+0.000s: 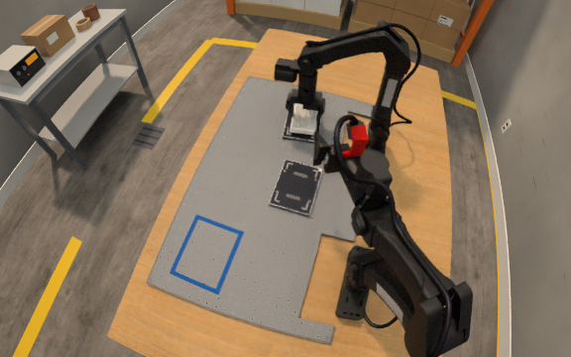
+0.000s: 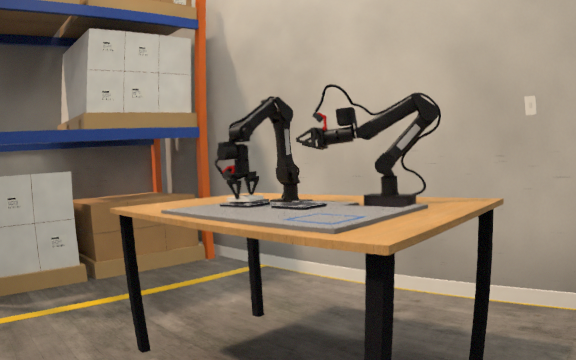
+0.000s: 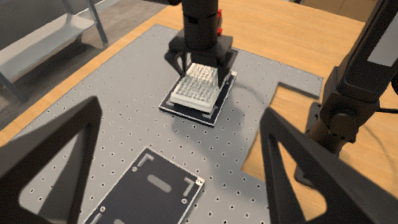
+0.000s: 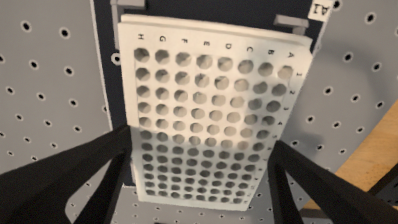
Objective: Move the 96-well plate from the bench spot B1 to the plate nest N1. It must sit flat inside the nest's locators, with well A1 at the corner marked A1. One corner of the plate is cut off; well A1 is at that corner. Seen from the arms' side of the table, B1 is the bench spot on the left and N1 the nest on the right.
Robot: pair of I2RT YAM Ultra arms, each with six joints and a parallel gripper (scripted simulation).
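The black plate nest is 3 cm below my right hand. The rest, counted from my right hand: white 96-well plate 1 cm below.
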